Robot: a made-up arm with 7 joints. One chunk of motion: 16 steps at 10 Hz.
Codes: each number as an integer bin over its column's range. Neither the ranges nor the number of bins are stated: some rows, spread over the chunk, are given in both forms.
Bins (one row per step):
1: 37 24 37 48 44 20
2: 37 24 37 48 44 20
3: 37 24 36 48 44 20
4: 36 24 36 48 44 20
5: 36 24 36 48 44 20
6: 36 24 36 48 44 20
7: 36 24 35 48 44 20
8: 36 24 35 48 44 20
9: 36 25 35 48 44 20
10: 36 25 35 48 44 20
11: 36 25 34 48 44 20
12: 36 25 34 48 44 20
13: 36 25 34 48 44 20
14: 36 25 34 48 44 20
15: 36 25 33 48 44 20
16: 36 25 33 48 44 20
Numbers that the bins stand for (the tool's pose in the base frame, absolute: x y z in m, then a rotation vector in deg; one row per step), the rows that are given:
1: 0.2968 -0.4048 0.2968 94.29 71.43 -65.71
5: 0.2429 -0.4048 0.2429 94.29 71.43 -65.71
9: 0.2429 -0.3508 0.1889 94.29 71.43 -65.71
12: 0.2429 -0.3508 0.1349 94.29 71.43 -65.71
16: 0.2429 -0.3508 0.0810 94.29 71.43 -65.71
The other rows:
2: 0.2968 -0.4048 0.2968 94.29 71.43 -65.71
3: 0.2968 -0.4048 0.2429 94.29 71.43 -65.71
4: 0.2429 -0.4048 0.2429 94.29 71.43 -65.71
6: 0.2429 -0.4048 0.2429 94.29 71.43 -65.71
7: 0.2429 -0.4048 0.1889 94.29 71.43 -65.71
8: 0.2429 -0.4048 0.1889 94.29 71.43 -65.71
10: 0.2429 -0.3508 0.1889 94.29 71.43 -65.71
11: 0.2429 -0.3508 0.1349 94.29 71.43 -65.71
13: 0.2429 -0.3508 0.1349 94.29 71.43 -65.71
14: 0.2429 -0.3508 0.1349 94.29 71.43 -65.71
15: 0.2429 -0.3508 0.0810 94.29 71.43 -65.71

